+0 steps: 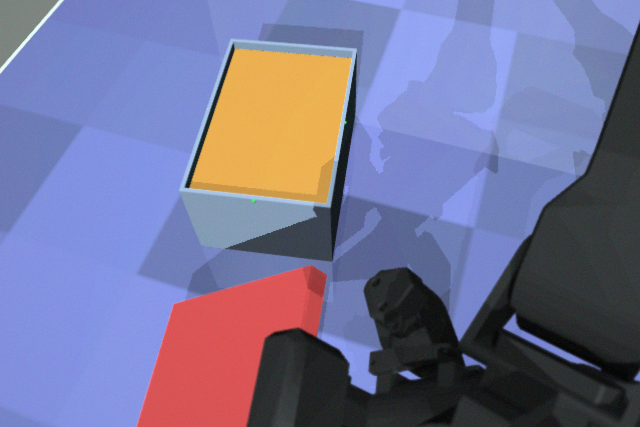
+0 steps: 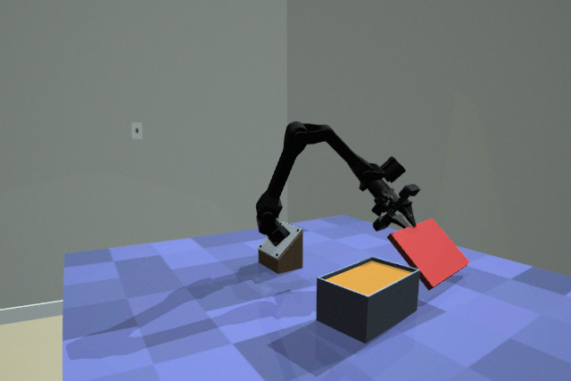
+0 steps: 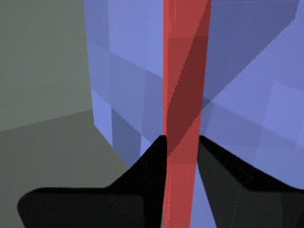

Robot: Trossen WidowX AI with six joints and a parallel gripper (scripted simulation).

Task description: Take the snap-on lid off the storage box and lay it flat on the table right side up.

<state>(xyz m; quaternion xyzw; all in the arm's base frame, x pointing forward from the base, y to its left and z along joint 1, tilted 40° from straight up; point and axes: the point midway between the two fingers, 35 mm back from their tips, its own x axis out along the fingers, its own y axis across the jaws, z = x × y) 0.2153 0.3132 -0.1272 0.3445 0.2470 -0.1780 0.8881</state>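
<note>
Right now the red lid is 60 mm ahead of my gripper tip, 50 mm below it and 20 mm to the left of it. From my gripper tip the other things lie so: grey storage box 270 mm to the right, 160 mm ahead, 90 mm below.
</note>
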